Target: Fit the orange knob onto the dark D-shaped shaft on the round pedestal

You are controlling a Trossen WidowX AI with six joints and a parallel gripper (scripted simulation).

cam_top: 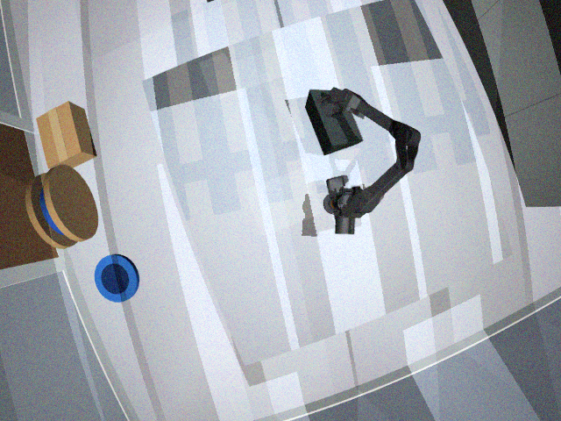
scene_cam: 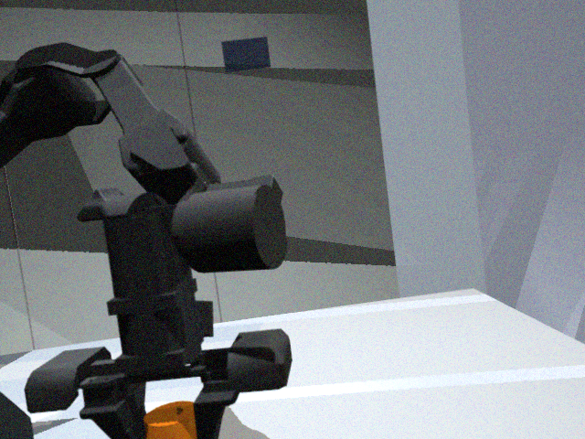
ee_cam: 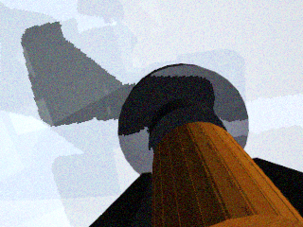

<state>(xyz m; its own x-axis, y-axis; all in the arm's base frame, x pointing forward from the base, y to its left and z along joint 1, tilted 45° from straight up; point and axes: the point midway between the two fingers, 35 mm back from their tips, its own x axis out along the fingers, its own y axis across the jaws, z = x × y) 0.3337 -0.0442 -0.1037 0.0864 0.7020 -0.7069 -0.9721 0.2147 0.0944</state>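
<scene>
Now: the orange knob 2 cm above my gripper tip. Round my gripper tip: dark shaft: 4 cm below.
</scene>
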